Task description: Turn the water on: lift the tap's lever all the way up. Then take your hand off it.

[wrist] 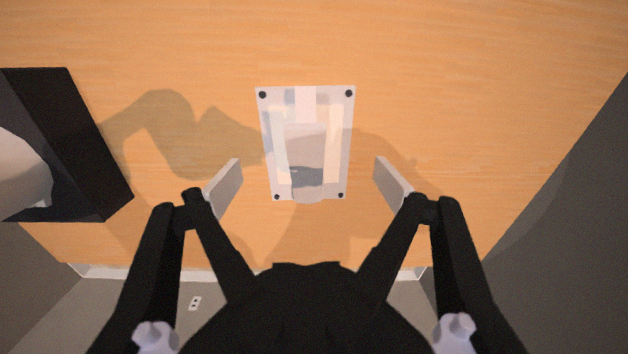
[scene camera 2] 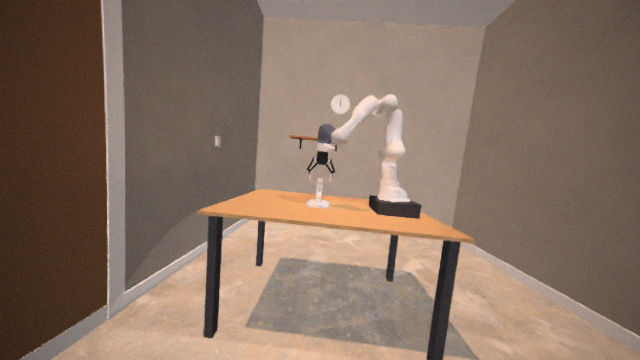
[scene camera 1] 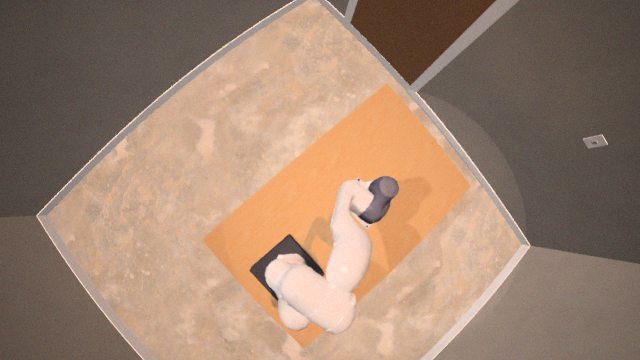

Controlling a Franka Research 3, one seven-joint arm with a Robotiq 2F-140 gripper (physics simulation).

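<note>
A white tap (scene camera 2: 319, 192) (wrist: 305, 145) stands upright on its pale base plate (scene camera 2: 312, 204) (wrist: 345, 150), which has a dark screw at each corner. The plate lies on the wooden table (scene camera 2: 270, 202) (wrist: 450, 75). The tap's lever is pale like its body, and I cannot tell its exact angle. My gripper (scene camera 2: 320, 177) (wrist: 308, 168) points down with its fingers wide open and nothing held. The fingertips are at about the height of the tap's top, one to each side in scene camera 2, with visible gaps. In scene camera 1 the arm hides the fingers and most of the tap.
The arm's black base block (scene camera 1: 289, 245) (scene camera 2: 395, 206) (wrist: 75, 130) stands on the table, to the left in the wrist view. A brown wall shelf (scene camera 2: 302, 137) and a round clock (scene camera 2: 340, 104) are on the far wall behind the arm.
</note>
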